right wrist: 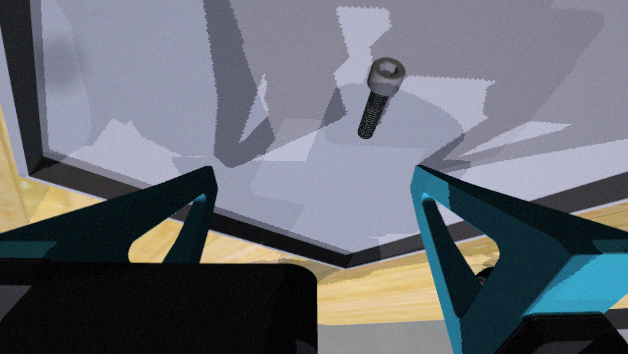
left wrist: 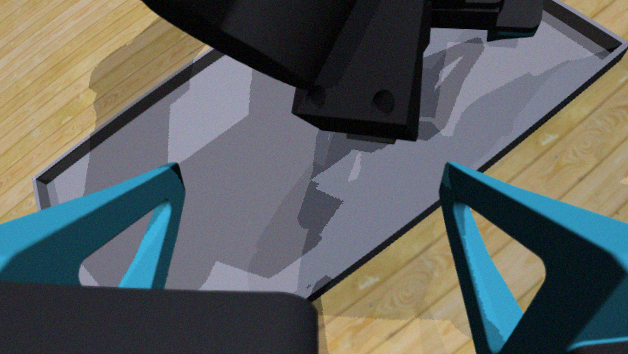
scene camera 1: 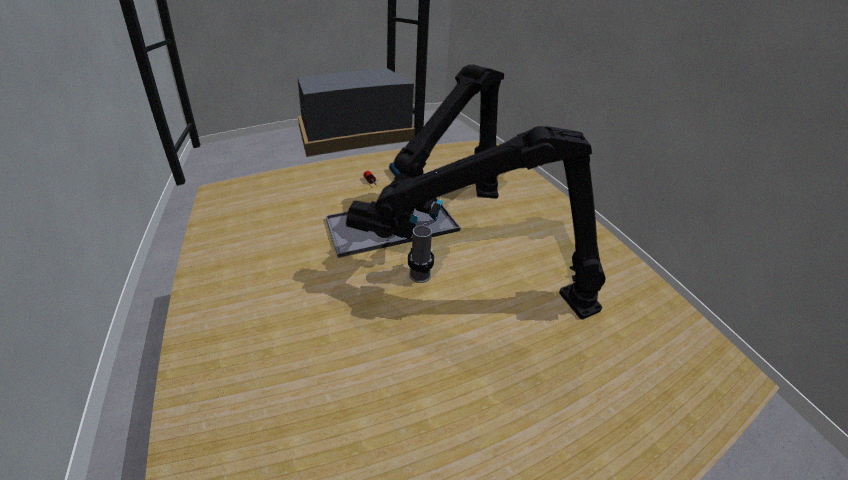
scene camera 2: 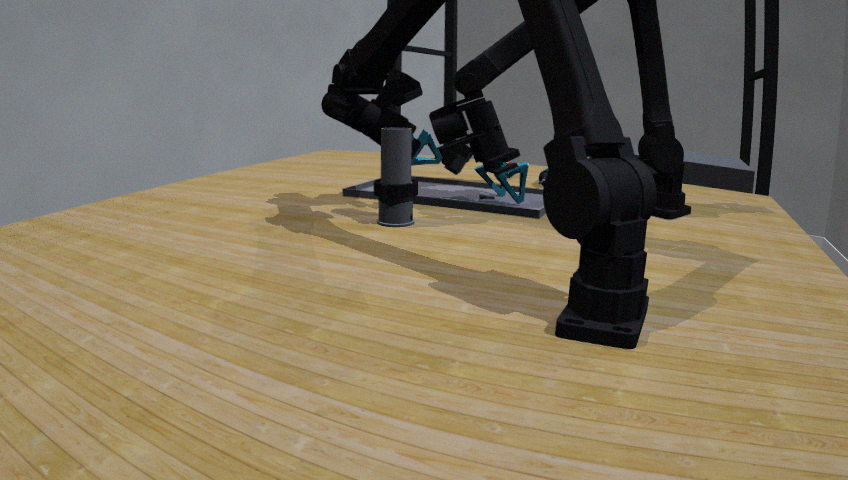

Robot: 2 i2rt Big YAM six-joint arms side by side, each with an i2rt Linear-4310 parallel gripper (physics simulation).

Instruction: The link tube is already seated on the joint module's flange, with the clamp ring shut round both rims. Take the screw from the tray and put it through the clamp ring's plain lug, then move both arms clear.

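Frame: origin at the left arm's base, x ahead, y left, z up, level; millimetres.
Seen in the pictures: left gripper, between the fingertips: [left wrist: 312,177] [scene camera 2: 427,152]; right gripper, between the fingertips: [right wrist: 313,176] [scene camera 1: 423,216] [scene camera 2: 511,198]; left arm's base, origin of its link: [scene camera 1: 579,301] [scene camera 2: 604,321]; right arm's base, origin of its link: [scene camera 1: 486,190] [scene camera 2: 664,212].
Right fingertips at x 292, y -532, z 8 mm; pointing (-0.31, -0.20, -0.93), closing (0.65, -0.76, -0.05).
Pixels of each thing's middle, then the offset from my right fingertips to it. "spot": a spot on its surface instead.
- screw, middle of its body: [right wrist: 375,105] [scene camera 2: 487,197] dx +48, dy +14, dz +0 mm
- tray, middle of its body: [left wrist: 293,120] [scene camera 2: 456,192] [scene camera 1: 391,222] dx +121, dy +5, dz +0 mm
- link tube, middle of its body: [scene camera 2: 396,159] [scene camera 1: 421,246] dx +113, dy +268, dz +99 mm
- joint module, middle of its body: [scene camera 2: 395,204] [scene camera 1: 420,267] dx +113, dy +268, dz +24 mm
- black clamp ring, middle of its body: [scene camera 2: 396,187] [scene camera 1: 420,259] dx +113, dy +265, dz +52 mm
- right gripper's black body, a spot on its surface: [left wrist: 360,100] spot: dx +111, dy +94, dz +104 mm
- red object, middle of its body: [scene camera 1: 371,179] dx +117, dy -307, dz +9 mm
The screw [right wrist: 386,77] [scene camera 2: 486,196] lies in the tray [right wrist: 125,75] [scene camera 1: 368,248] [left wrist: 375,230]; in the right wrist view it is beyond the fingertips, right of centre. My right gripper [right wrist: 313,176] [scene camera 2: 511,197] [scene camera 1: 436,209] is open and empty, low over one end of the tray. My left gripper [left wrist: 312,177] [scene camera 1: 413,218] is open and empty above the tray. The link tube [scene camera 1: 421,245] [scene camera 2: 395,154] stands upright on the joint module [scene camera 1: 420,275] [scene camera 2: 395,212], with the black clamp ring [scene camera 1: 420,263] [scene camera 2: 396,190] round the joint. The plain lug cannot be made out.
In the left wrist view the right gripper's black body [left wrist: 360,100] reaches over the tray, close to the left gripper. A red object [scene camera 1: 369,176] and a partly hidden blue one [scene camera 1: 393,169] lie behind the tray. A dark box [scene camera 1: 357,110] stands beyond the table.
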